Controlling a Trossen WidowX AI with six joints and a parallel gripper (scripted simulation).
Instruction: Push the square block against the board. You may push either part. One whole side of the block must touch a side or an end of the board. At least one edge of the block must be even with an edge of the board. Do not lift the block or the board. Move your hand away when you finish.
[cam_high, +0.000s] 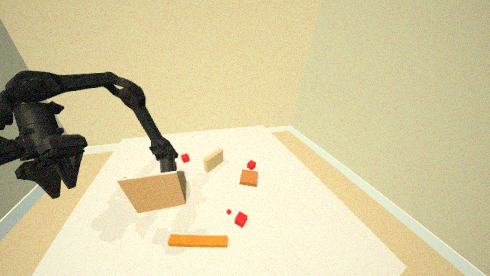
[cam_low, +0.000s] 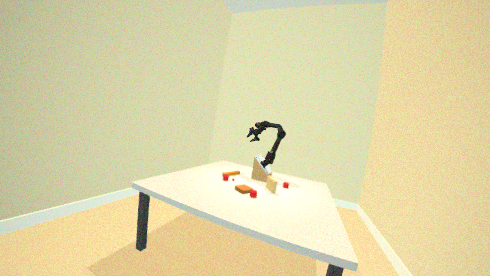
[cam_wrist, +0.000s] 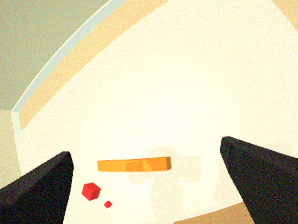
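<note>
My gripper tip is 430 mm short of the tan block, 340 mm to the right of it and 310 mm above it. From my gripper tip the other things lie so: tiny red piece 400 mm ahead, 10 mm to the left, 350 mm below; long orange board 250 mm ahead, 60 mm to the right, 340 mm below; square block 580 mm ahead, 150 mm to the left, 340 mm below.
</note>
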